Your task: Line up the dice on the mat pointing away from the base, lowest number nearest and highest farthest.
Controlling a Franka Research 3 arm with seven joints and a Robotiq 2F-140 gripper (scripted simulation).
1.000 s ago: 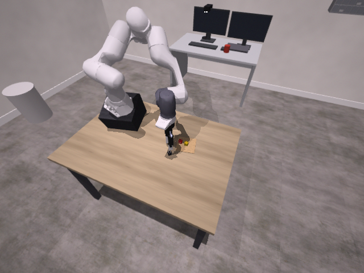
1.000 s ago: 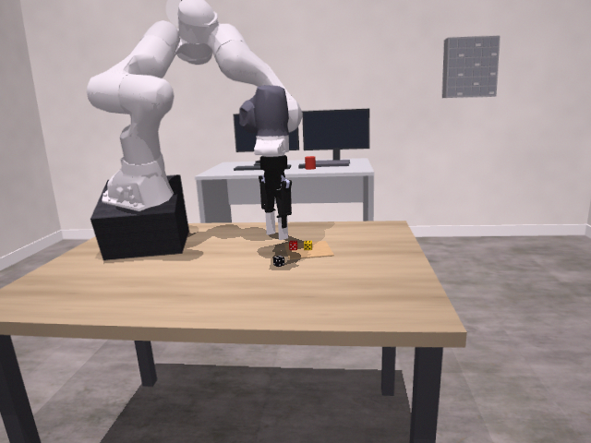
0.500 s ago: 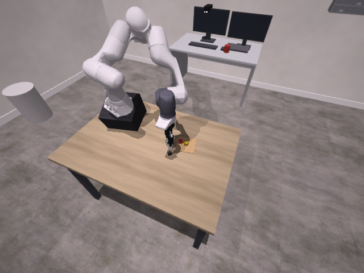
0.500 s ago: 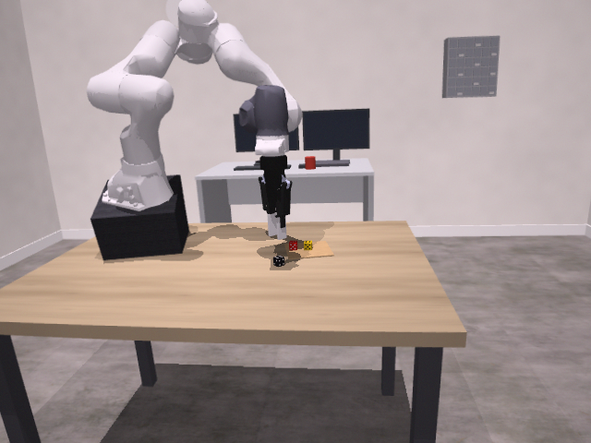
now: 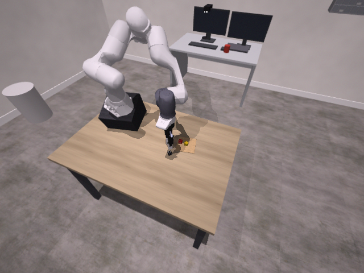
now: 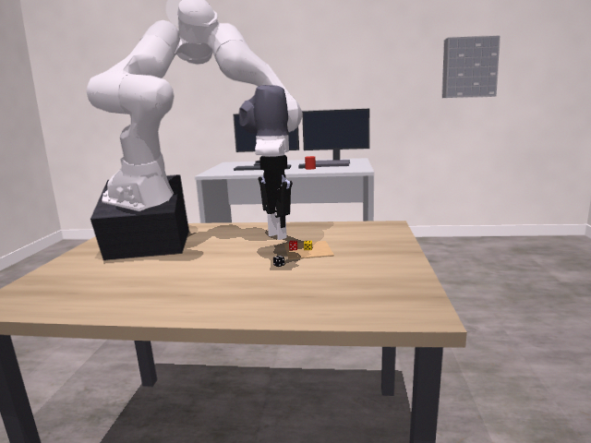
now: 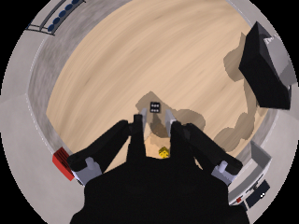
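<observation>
Now: hand 110 mm above the black die. From my hand the other things lie so: yellow die (130 mm to the left, 100 mm below, 70 mm ahead); then red die (130 mm to the left, 100 mm below, 20 mm ahead); then tan mat (130 mm to the left, 120 mm below, 70 mm ahead).
</observation>
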